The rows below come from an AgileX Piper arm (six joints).
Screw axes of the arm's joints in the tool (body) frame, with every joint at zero. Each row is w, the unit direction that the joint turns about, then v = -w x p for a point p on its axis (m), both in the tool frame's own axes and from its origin. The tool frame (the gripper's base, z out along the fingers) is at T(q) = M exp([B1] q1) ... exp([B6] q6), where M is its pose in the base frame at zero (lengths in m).
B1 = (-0.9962, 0, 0.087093, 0.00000, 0.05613, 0.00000)
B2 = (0, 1, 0, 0.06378, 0.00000, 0.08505)
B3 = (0, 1, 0, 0.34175, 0.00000, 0.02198)
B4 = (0, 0, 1, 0.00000, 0.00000, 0.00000)
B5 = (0, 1, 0, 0.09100, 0.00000, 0.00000)
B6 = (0, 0, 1, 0.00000, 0.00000, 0.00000)
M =
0.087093 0 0.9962 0.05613
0 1 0 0.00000
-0.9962 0 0.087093 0.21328
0 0 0 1
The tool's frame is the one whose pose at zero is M.
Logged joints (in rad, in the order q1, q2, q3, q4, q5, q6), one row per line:
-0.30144 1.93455 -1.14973 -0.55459 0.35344 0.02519
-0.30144 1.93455 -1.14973 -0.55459 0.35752 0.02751
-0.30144 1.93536 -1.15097 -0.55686 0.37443 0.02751
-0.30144 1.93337 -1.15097 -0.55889 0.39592 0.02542
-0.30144 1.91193 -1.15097 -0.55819 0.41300 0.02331
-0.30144 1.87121 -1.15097 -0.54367 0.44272 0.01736
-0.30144 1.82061 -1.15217 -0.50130 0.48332 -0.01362
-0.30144 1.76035 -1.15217 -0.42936 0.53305 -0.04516
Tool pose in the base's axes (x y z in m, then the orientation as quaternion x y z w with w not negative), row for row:
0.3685 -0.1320 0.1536 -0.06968 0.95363 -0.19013 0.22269
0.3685 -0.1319 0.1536 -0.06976 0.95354 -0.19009 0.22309
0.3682 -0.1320 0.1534 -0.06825 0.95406 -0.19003 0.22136
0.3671 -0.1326 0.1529 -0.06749 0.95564 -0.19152 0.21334
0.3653 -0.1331 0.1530 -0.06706 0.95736 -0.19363 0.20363
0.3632 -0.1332 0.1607 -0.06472 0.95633 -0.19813 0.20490
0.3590 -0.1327 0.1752 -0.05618 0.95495 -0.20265 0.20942
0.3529 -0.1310 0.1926 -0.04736 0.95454 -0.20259 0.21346
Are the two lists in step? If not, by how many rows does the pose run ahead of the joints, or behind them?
The pose runs 1 row behind the joints: the pose in row i belongs to the joints in row i - 1.
